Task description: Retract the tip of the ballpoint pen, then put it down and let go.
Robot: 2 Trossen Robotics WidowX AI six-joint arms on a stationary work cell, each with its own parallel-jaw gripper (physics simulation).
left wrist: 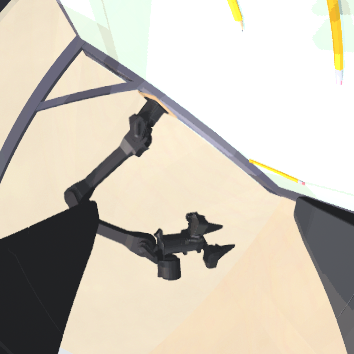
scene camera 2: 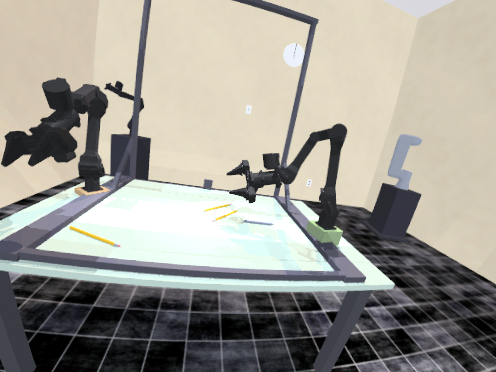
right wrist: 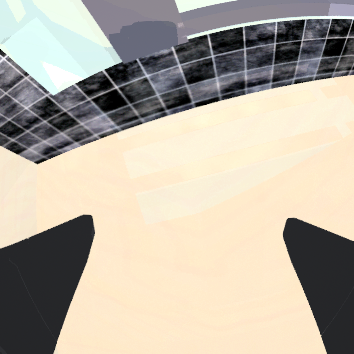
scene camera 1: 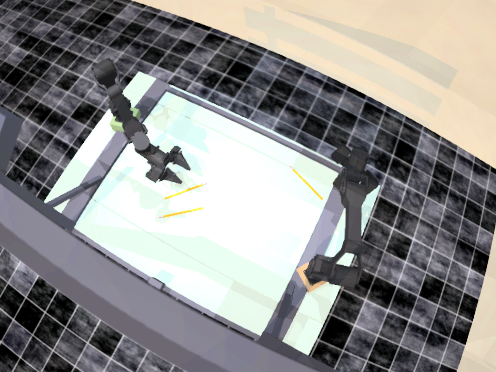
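Seen in the pictures: left gripper, between the fingertips: (left wrist: 200, 210) (scene camera 2: 227, 183) (scene camera 1: 186, 176); right gripper, between the fingertips: (left wrist: 228, 235) (scene camera 2: 16, 165) (right wrist: 192, 228); left arm's base, origin of its link: (scene camera 2: 325, 225); right arm's base, origin of its link: (left wrist: 156, 104) (scene camera 2: 92, 189) (scene camera 1: 314, 274).
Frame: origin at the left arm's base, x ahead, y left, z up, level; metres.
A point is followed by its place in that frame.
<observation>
The ballpoint pen (scene camera 2: 258, 222) @(x 0.226, y -0.147, z -0.057 m) is a thin grey-blue stick lying on the table right of the pencils in scene camera 2. It does not show in scene camera 1 or the wrist views, and whether its tip is out is too small to tell. My left gripper (scene camera 1: 185, 176) @(x 0.368, y -0.215, z 0.086 m) (scene camera 2: 229, 183) @(x 0.368, y -0.215, z 0.086 m) is open and empty. It hangs above the table, up and left of the pen in scene camera 2, apart from it. My right gripper (scene camera 2: 17, 164) @(x 0.944, y -0.011, z 0.146 m) (left wrist: 228, 235) @(x 0.944, y -0.011, z 0.146 m) (right wrist: 192, 228) @(x 0.944, y -0.011, z 0.146 m) is open and empty, raised high at the left of scene camera 2, far from the pen.
One yellow pencil (scene camera 1: 185, 191) @(x 0.351, y -0.224, z -0.059 m) (scene camera 2: 226, 215) @(x 0.346, y -0.221, z -0.061 m) (left wrist: 336, 40) @(x 0.381, y -0.196, z -0.058 m) lies near the pen, a second pencil (scene camera 1: 181, 213) @(x 0.364, y -0.313, z -0.059 m) (scene camera 2: 217, 207) @(x 0.368, y -0.303, z -0.059 m) (left wrist: 235, 11) @(x 0.424, y -0.272, z -0.058 m) beside it. A third pencil (scene camera 1: 307, 183) @(x 0.805, y -0.059, z -0.058 m) (scene camera 2: 95, 236) @(x 0.794, y -0.050, z -0.058 m) (left wrist: 276, 171) @(x 0.789, y -0.052, z -0.060 m) lies farther off. A dark frame bar (scene camera 2: 180, 266) @(x 0.564, y 0.115, z -0.045 m) edges the table.
</observation>
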